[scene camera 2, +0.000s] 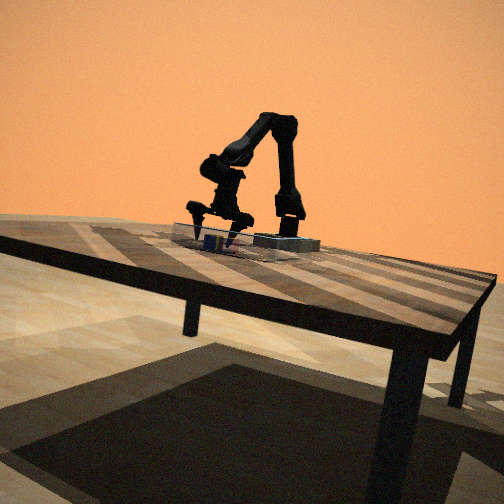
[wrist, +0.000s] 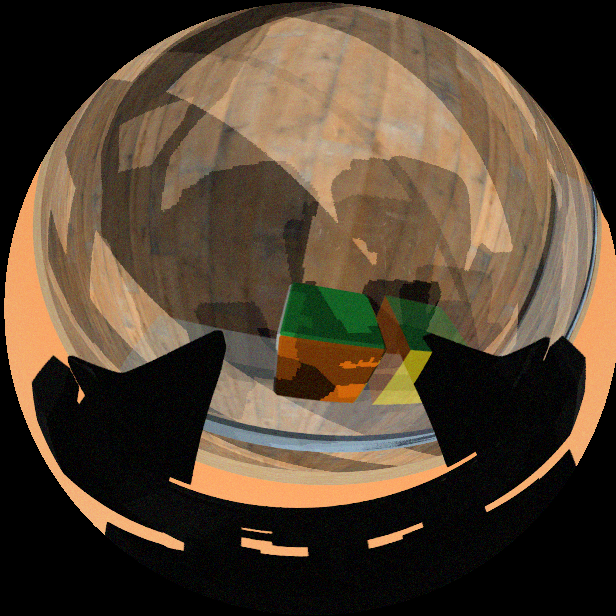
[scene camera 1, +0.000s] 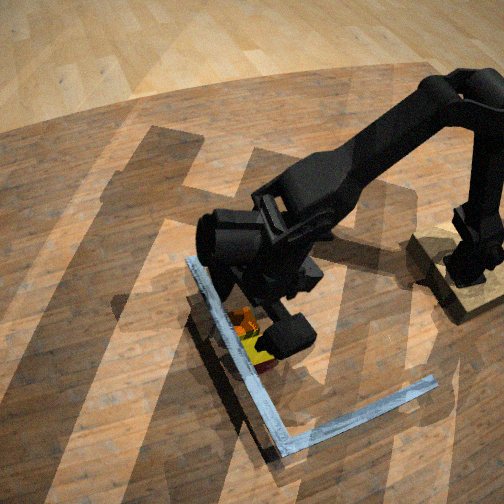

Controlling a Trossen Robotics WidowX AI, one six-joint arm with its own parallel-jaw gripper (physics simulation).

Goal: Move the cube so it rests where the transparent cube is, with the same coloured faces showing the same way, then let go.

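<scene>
The cube (wrist: 330, 342) shows a green face above an orange face in the wrist view. It sits between my open gripper (wrist: 322, 385) fingers, touching neither. The transparent cube (wrist: 415, 350) overlaps its right side, with green and yellow faces showing. In scene camera 1 the cube (scene camera 1: 250, 335) shows orange and yellow, mostly hidden under the gripper (scene camera 1: 262, 325), beside the metal rail. In scene camera 2 the cube (scene camera 2: 213, 242) sits on the table below the gripper (scene camera 2: 215, 222).
An L-shaped metal rail (scene camera 1: 265, 395) lies on the wooden table, the cube in its inner side. The arm's base (scene camera 1: 470, 270) stands on a plate at the right. The table edge (scene camera 2: 250, 300) is far from the cube.
</scene>
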